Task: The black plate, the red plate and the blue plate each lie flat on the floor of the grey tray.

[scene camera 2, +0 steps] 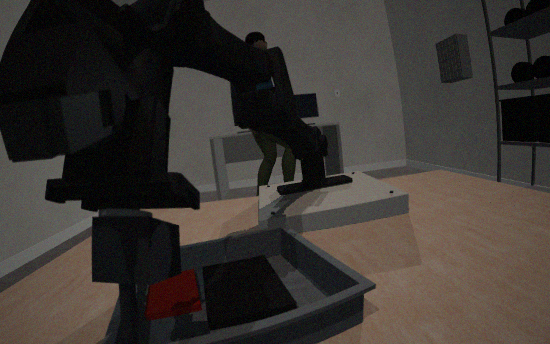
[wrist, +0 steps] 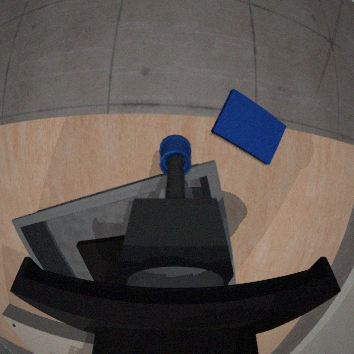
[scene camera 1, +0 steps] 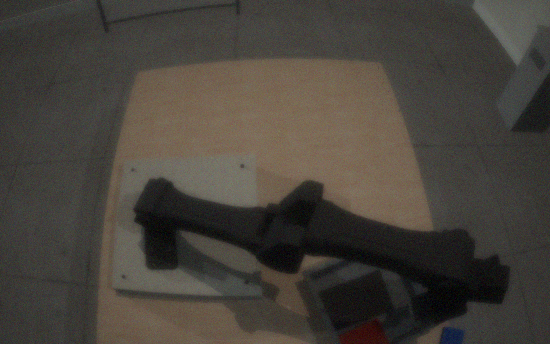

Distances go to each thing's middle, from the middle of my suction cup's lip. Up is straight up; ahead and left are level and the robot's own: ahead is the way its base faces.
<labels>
I see my suction cup 3 cm short of the blue plate (wrist: 241,121), 10 cm to the left of it and 4 cm above it. Also, from my suction cup: grey tray (scene camera 2: 329,294) 14 cm behind, 6 cm to the left, 2 cm below; black plate (scene camera 2: 238,292) 18 cm behind, 7 cm to the left, 4 cm below.
</labels>
